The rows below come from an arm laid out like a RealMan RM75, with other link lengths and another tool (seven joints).
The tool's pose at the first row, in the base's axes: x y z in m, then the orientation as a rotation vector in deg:
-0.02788 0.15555 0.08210 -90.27 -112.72 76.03
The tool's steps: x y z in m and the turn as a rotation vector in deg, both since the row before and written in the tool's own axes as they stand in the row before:
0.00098 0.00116 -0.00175 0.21 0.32 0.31
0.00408 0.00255 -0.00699 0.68 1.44 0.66
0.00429 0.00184 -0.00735 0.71 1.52 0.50
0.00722 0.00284 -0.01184 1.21 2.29 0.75
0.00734 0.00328 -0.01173 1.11 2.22 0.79
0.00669 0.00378 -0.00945 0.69 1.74 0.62
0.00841 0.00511 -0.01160 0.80 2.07 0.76
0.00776 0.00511 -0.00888 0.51 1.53 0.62
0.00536 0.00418 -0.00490 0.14 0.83 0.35
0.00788 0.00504 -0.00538 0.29 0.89 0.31
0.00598 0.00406 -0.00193 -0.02 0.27 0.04
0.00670 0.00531 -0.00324 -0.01 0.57 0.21
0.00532 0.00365 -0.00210 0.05 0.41 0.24
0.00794 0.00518 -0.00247 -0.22 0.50 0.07
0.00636 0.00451 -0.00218 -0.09 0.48 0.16
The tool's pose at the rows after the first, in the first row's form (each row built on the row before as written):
-0.02629 0.15721 0.08182 -90.66 -112.16 75.98
-0.02121 0.16399 0.08227 -91.64 -110.30 75.25
-0.01617 0.17100 0.08341 -92.42 -108.46 74.39
-0.00788 0.18232 0.08527 -93.47 -105.55 73.19
0.00108 0.19328 0.08667 -94.53 -102.75 72.00
0.00917 0.20239 0.08666 -95.42 -100.72 70.93
0.01970 0.21336 0.08623 -96.47 -98.31 69.65
0.02855 0.22254 0.08460 -97.32 -96.56 68.67
0.03420 0.22830 0.08232 -97.87 -95.72 68.05
0.04052 0.23638 0.07897 -98.30 -94.74 67.45
0.04376 0.24193 0.07514 -98.44 -94.57 67.17
0.04874 0.24826 0.07080 -98.84 -94.10 66.67
0.05204 0.25325 0.06760 -99.18 -93.65 66.38
0.05634 0.26056 0.06270 -99.54 -93.49 65.75
0.06021 0.26639 0.05863 -99.90 -93.17 65.26

